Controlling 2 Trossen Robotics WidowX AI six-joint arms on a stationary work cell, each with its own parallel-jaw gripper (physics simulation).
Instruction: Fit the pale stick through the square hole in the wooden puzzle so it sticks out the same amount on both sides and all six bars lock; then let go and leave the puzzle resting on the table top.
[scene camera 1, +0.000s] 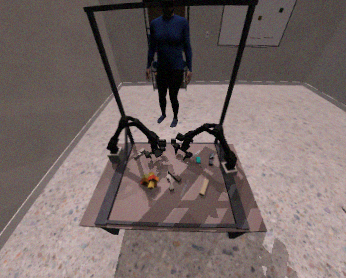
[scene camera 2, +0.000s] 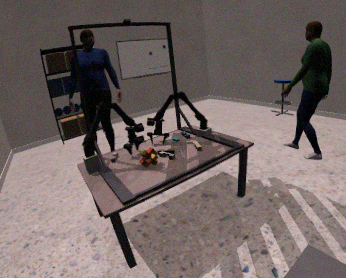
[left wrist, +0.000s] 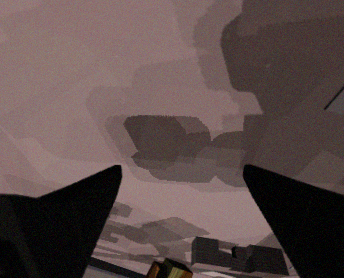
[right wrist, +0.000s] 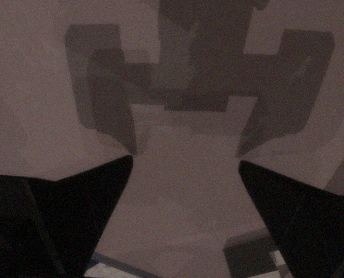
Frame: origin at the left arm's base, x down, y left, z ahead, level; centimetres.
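Seen in the pictures: left gripper, between the fingertips: (scene camera 1: 179, 157) (scene camera 2: 157, 144) (left wrist: 183, 170); right gripper, between the fingertips: (scene camera 1: 155, 156) (scene camera 2: 134, 152) (right wrist: 185, 162); left arm's base, origin of its link: (scene camera 1: 229, 166) (scene camera 2: 203, 128); right arm's base, origin of its link: (scene camera 1: 114, 150) (scene camera 2: 89, 155).
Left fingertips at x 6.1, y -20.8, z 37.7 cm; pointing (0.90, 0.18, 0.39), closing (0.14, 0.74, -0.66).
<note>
Pixels of each thing's top centre, then the offset from my left fingertips to it. Level surfaces: height alone.
- pale bar, centre of its top: (scene camera 2: 197, 144) (scene camera 1: 204, 186) dx -2.5, dy +32.1, dz -13.4 cm
- dark notched bar, centre of its top: (left wrist: 238, 271) (scene camera 1: 174, 174) dx -2.5, dy +18.5, dz +7.3 cm
- whitish piece, centre of its top: (scene camera 2: 166, 153) (scene camera 1: 170, 181) dx -2.5, dy +24.1, dz +11.7 cm
- table top, height of its surface: dx +0.7 cm
- teal block, centre of its top: (scene camera 2: 175, 138) (scene camera 1: 198, 159) dx -0.8, dy +5.9, dz -16.3 cm
- small dark piece, centre of its top: (scene camera 2: 185, 133) (scene camera 1: 211, 158) dx -2.5, dy +7.3, dz -27.8 cm
The wooden puzzle (scene camera 1: 150, 181) (scene camera 2: 148, 157), a cluster of crossed red, orange and yellow bars, rests on the table top; a corner of it (left wrist: 171, 270) shows at the bottom of the left wrist view. Whether a stick is in its square hole is too small to tell. A pale bar (scene camera 1: 204, 187) (scene camera 2: 197, 145) lies flat on the table, apart from the puzzle. My left gripper (scene camera 1: 181, 154) (scene camera 2: 158, 139) (left wrist: 183, 170) is open and empty above the table, behind the puzzle. My right gripper (scene camera 1: 154, 154) (scene camera 2: 133, 149) (right wrist: 185, 162) is also open and empty above the table.
A dark notched bar (scene camera 1: 174, 176) (left wrist: 210, 252) and a whitish piece (scene camera 1: 170, 184) lie beside the puzzle on the table top (scene camera 1: 130, 212) (scene camera 2: 102, 200). A teal block (scene camera 1: 198, 160) (scene camera 2: 176, 139) and a small dark piece (scene camera 1: 211, 159) (scene camera 2: 185, 134) lie near the left arm's base.
</note>
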